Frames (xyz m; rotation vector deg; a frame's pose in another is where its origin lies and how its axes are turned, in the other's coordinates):
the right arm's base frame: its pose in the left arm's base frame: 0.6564 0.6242 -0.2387 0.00 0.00 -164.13
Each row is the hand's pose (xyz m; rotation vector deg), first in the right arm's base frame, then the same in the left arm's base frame.
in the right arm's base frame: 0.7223 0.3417 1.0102 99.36 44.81 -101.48
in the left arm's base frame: 0.0551 0.0980 0.7715 -49.65 78.82 47.02
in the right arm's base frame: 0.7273 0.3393 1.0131 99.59 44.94 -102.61
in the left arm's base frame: 0.0496 0.0989 0.7744 -49.47 78.49 45.94
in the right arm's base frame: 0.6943 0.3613 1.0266 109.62 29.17 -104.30
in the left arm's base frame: 0.0874 0.0868 0.7879 -36.65 87.02 41.20
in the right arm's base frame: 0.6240 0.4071 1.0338 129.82 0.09 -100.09
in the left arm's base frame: 0.1675 0.0620 0.7951 -14.57 104.03 29.73
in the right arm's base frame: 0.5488 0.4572 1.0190 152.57 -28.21 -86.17
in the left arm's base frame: 0.2535 0.0344 0.7803 5.42 122.18 12.43
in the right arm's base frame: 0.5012 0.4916 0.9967 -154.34 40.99 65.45
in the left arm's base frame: 0.3087 0.0143 0.7580 16.29 133.87 -1.73
